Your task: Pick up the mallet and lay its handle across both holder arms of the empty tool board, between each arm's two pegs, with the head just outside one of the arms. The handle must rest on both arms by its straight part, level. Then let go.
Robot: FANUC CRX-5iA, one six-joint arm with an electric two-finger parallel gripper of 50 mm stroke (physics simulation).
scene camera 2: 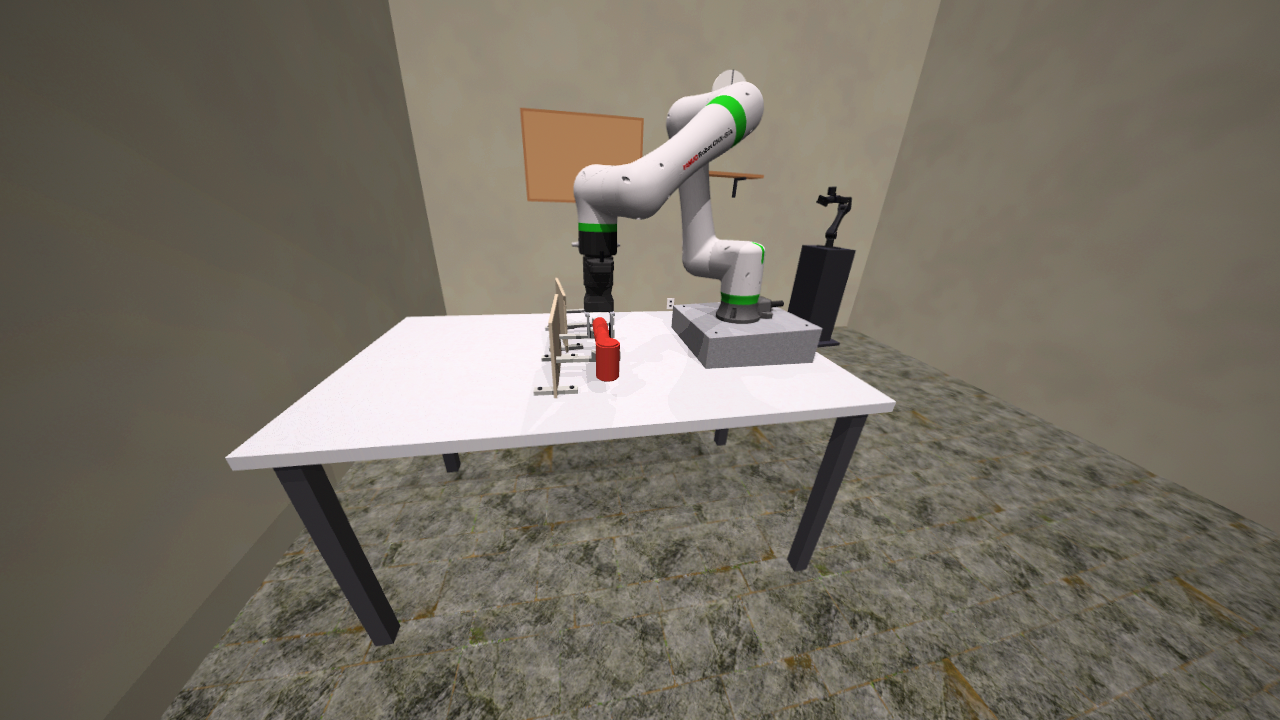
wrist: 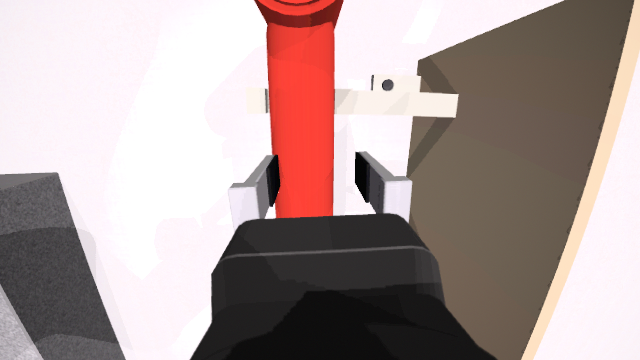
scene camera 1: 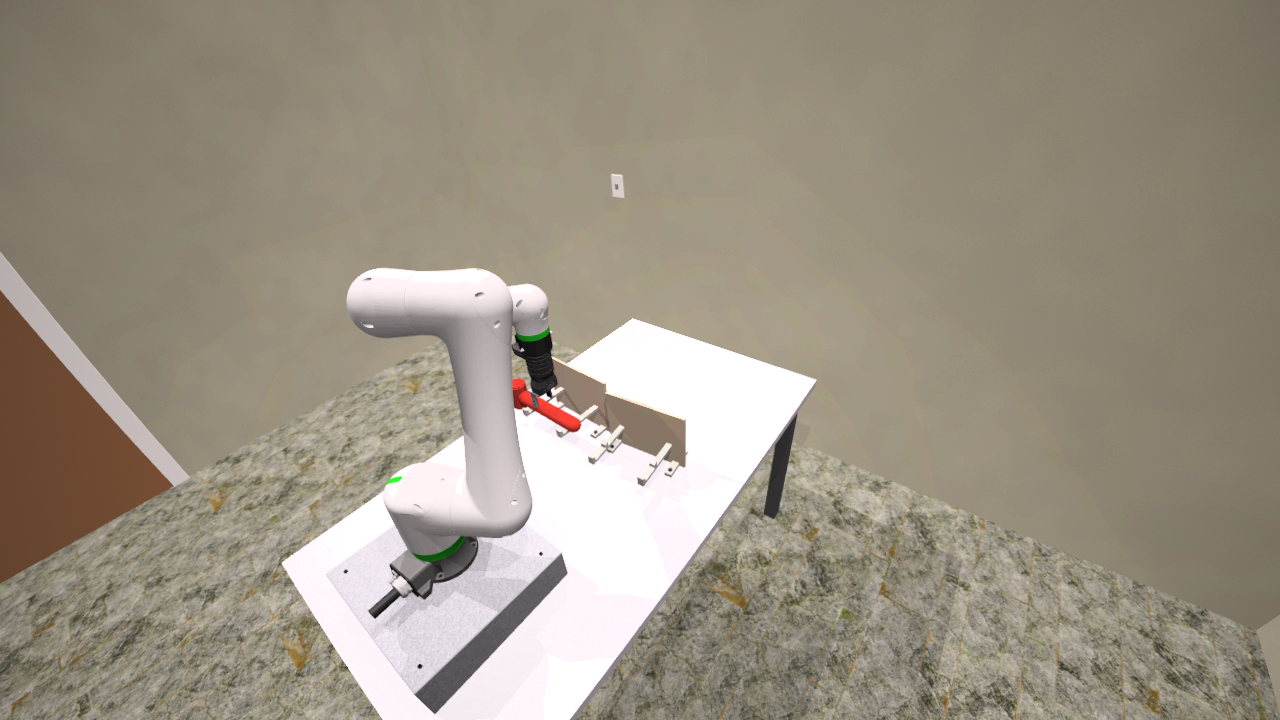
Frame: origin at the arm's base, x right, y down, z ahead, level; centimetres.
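Where they show: gripper, fingertip midpoint: (scene camera 2: 600, 336) (wrist: 317, 169) (scene camera 1: 543, 401); arm's base, link origin: (scene camera 2: 737, 317) (scene camera 1: 445, 553).
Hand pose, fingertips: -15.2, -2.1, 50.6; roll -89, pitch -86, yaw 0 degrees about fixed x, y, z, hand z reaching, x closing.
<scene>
Each offset is from my fingertips to the centre of the thing, as dx, dy, dz. Level surfaces: height alone.
The red mallet @(+1.1, +1.6, -1.1) (scene camera 1: 556, 413) (scene camera 2: 607, 360) (wrist: 302, 100) lies with its handle across the arms of one tool board @(+4.4, +2.8, +5.6) (scene camera 1: 580, 385) (scene camera 2: 554, 349) (wrist: 500, 150), its head outside one arm. My gripper (scene camera 1: 546, 394) (scene camera 2: 600, 325) (wrist: 317, 169) is open and points down at the handle. In the wrist view its fingers stand on either side of the handle; the left finger is very close to it, and a gap shows at the right one. How deep the fingertips reach is hard to tell. The empty tool board @(+32.9, +3.3, +2.1) (scene camera 1: 646, 428) (scene camera 2: 560, 291) stands beside the first, with two bare holder arms (scene camera 1: 606, 445) (scene camera 1: 655, 463).
Both boards stand upright on the white table @(dy +12.7) (scene camera 1: 716, 367) (scene camera 2: 384, 385). The robot's grey base block (scene camera 1: 483, 617) (scene camera 2: 760, 347) (wrist: 45, 240) is on the same side of the boards as the holder arms. The mallet board's panel rises close to the right finger in the wrist view.
</scene>
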